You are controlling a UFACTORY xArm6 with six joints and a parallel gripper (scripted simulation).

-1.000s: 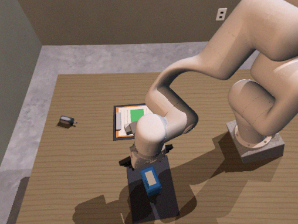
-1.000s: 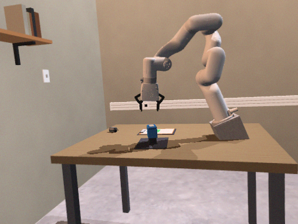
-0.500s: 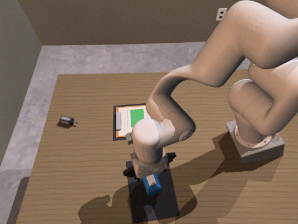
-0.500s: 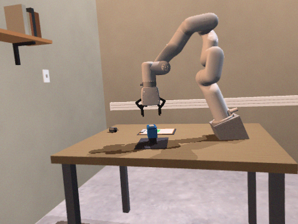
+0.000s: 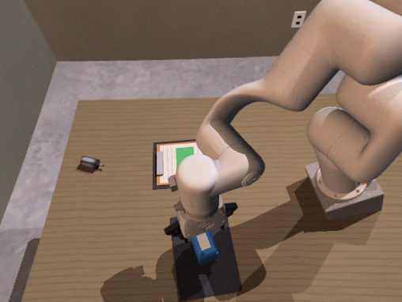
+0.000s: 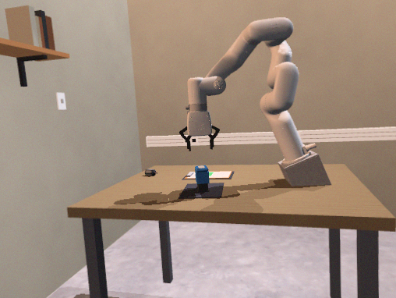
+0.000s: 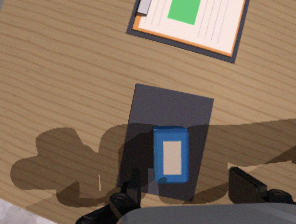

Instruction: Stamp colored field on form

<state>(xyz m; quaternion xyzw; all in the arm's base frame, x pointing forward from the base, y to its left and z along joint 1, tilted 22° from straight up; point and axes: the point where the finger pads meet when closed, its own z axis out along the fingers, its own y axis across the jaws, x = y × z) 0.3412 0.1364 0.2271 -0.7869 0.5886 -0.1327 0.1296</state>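
My gripper is now 13 cm above the blue stamp. Also, from my hand: dark object (35 cm ahead, 31 cm to the right, 17 cm below); dark mat (18 cm below); form (30 cm to the right, 18 cm below, 4 cm ahead).
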